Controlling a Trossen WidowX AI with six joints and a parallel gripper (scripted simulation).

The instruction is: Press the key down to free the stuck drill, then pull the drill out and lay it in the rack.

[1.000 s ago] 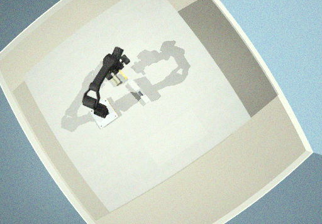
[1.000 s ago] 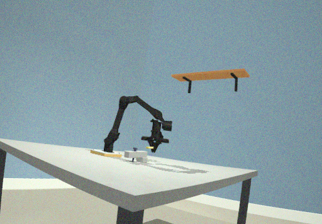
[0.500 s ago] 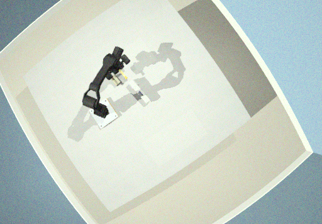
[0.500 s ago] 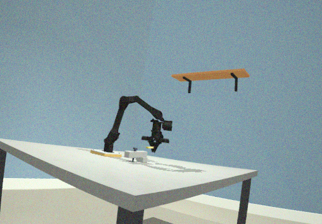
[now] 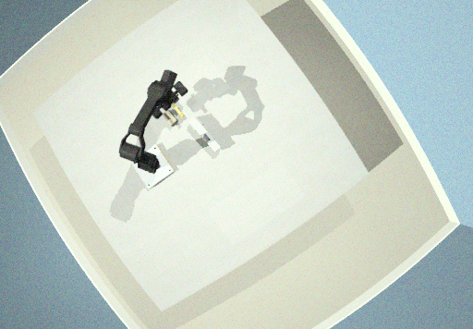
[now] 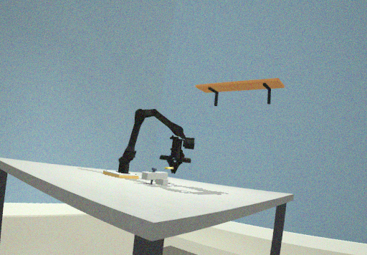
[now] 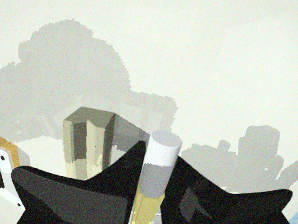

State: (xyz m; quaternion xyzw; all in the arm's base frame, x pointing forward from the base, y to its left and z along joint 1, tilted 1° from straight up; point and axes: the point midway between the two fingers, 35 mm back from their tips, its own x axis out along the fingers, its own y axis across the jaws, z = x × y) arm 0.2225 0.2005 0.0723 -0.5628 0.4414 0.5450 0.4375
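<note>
Right now the beige forked rack is 40 mm behind my gripper tip, 50 mm to the right of it and 40 mm below it. Also, from my gripper tip: drill (10 mm ahead, 40 mm to the right, 30 mm above); dark key (70 mm ahead, 220 mm to the right, 10 mm below).
</note>
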